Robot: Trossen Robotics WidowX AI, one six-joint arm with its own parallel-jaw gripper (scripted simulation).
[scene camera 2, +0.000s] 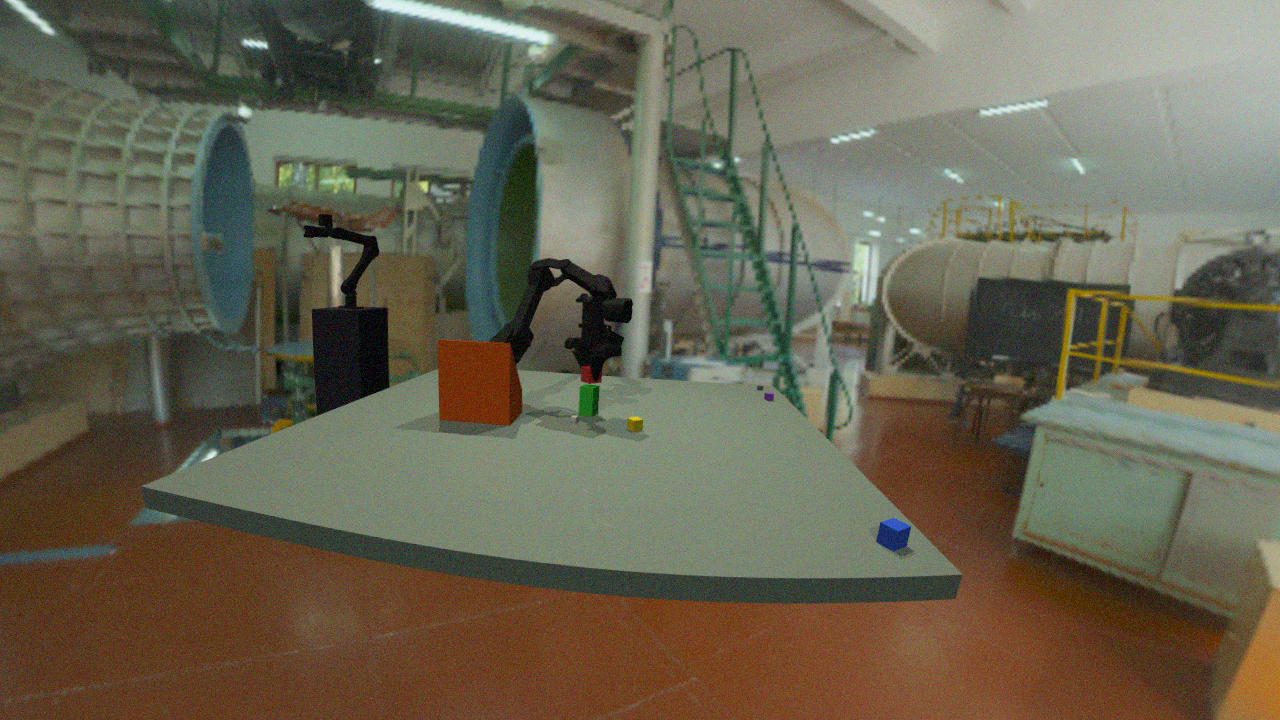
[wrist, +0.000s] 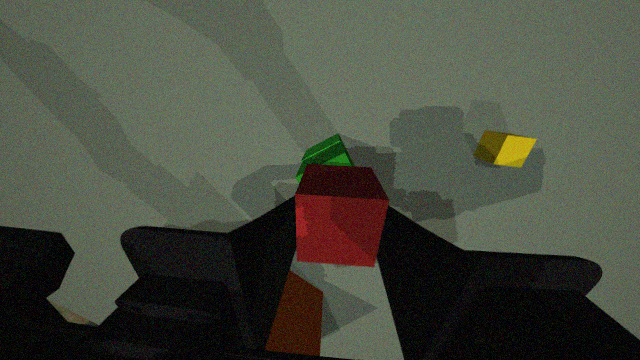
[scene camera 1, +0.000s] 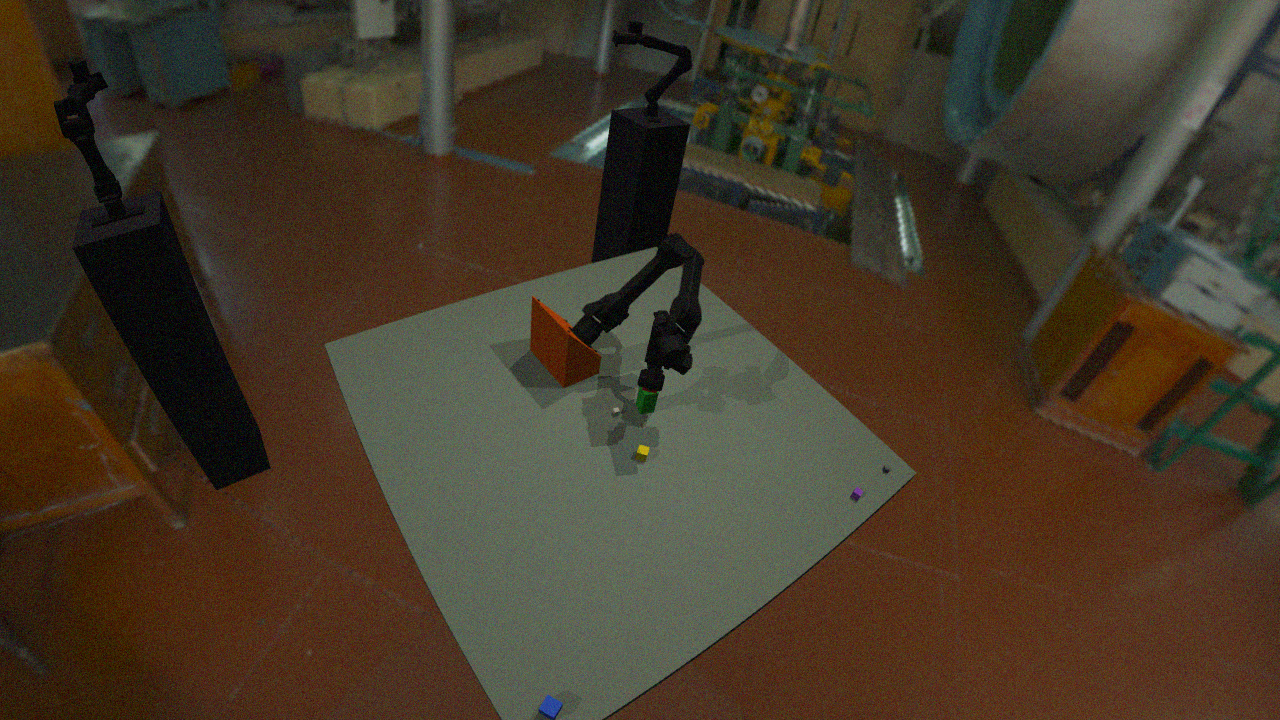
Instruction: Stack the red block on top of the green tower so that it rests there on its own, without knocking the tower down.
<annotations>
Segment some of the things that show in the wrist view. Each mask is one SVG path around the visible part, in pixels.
My gripper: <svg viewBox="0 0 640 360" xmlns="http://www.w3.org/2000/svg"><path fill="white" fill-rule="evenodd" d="M388 205L377 253L377 262L392 310L392 318L401 344L404 360L640 360L640 340L585 296L597 285L602 276L601 266L597 265L597 263L570 255L536 255L460 249L423 226L414 223ZM351 359L265 350L296 251L295 196L232 232L150 226L132 227L121 234L121 245L139 279L115 300L116 309L98 327L69 323L46 299L61 286L75 254L61 233L45 230L0 226L0 360Z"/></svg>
A red block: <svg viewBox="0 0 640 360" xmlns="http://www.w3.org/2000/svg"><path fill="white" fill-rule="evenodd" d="M307 164L295 193L297 261L374 267L390 201L371 167Z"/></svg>
</annotations>
